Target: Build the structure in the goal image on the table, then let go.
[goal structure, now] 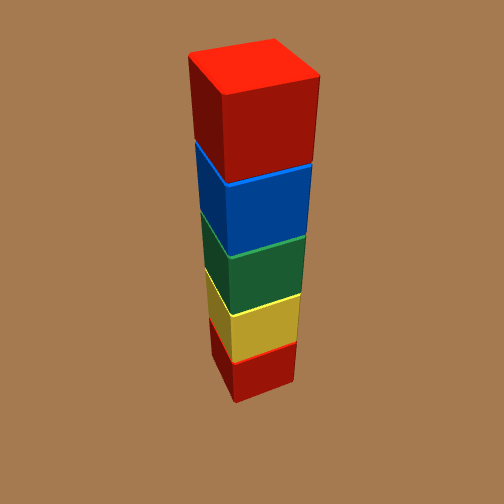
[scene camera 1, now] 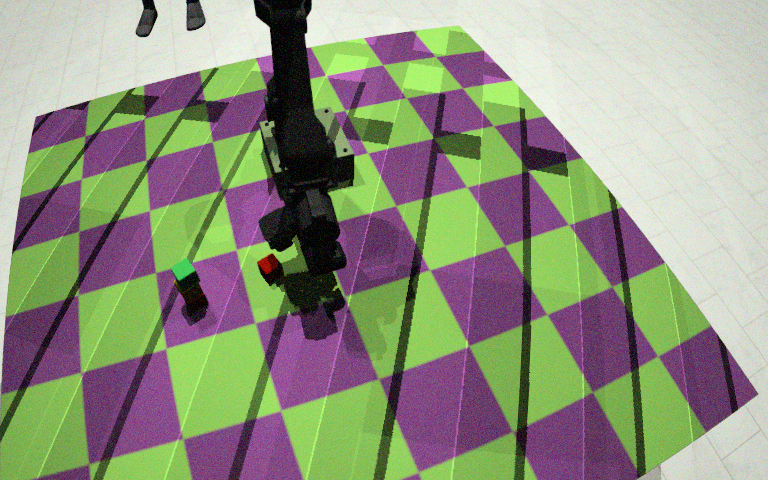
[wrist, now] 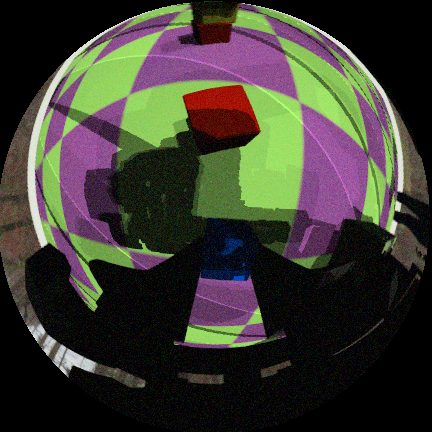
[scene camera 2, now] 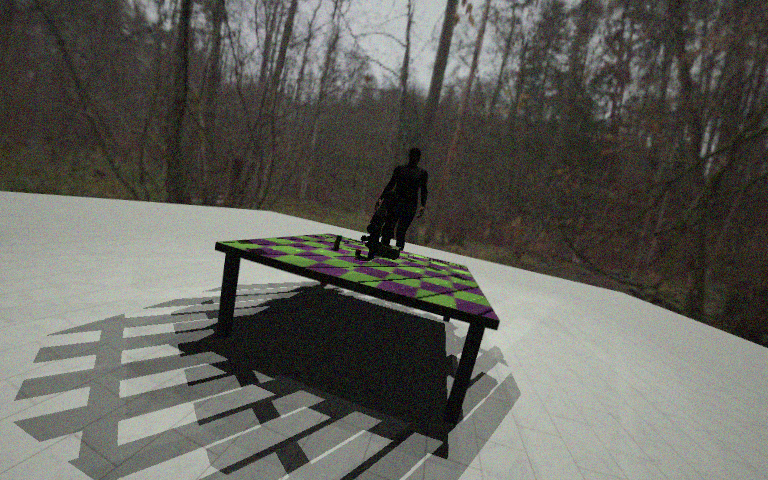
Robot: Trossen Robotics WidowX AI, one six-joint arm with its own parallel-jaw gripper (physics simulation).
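Observation:
My gripper is shut on a blue cube, with a dark finger on each side of it in the wrist view. The cube is low over or on the table; which one I cannot tell. In scene camera 1 the arm hides the cube. A loose red cube sits on a green square close by, ahead of the fingers. Farther off stands an upright stack: a red cube at the bottom, a yellow one in shadow, and a green cube on top. The stack looks dark in scene camera 2.
The table has a green and purple checkered top with dark striped shadows. The arm's base plate is behind the gripper. A person stands beyond the table, with feet showing in scene camera 1.

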